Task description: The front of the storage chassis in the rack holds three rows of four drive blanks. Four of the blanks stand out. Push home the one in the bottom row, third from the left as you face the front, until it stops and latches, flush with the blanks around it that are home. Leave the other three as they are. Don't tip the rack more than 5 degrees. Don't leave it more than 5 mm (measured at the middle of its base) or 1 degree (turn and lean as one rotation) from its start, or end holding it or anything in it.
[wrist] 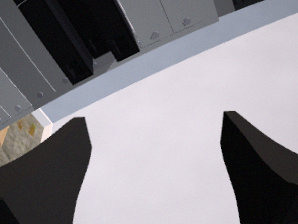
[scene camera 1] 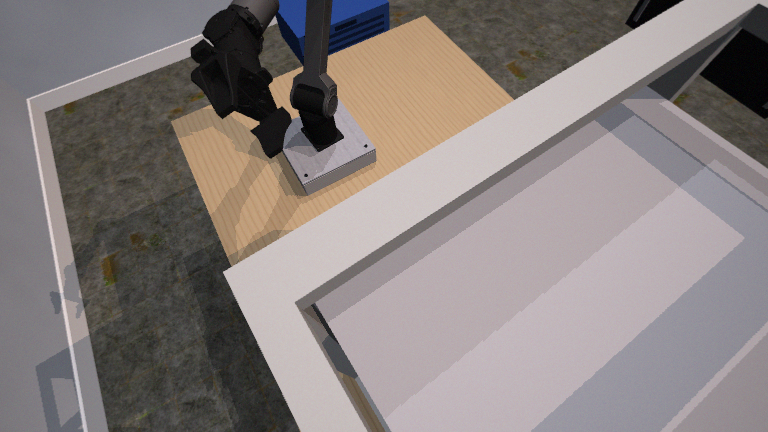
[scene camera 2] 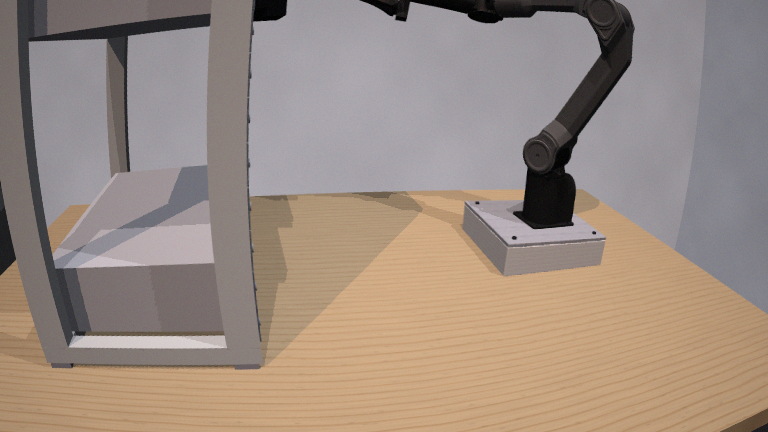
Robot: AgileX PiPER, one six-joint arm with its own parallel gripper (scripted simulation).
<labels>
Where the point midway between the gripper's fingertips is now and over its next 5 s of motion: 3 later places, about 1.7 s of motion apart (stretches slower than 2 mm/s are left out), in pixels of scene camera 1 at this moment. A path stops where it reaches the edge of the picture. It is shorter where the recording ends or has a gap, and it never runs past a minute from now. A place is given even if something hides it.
My gripper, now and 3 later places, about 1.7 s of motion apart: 253,134; 315,123; 374,156; 423,202
</labels>
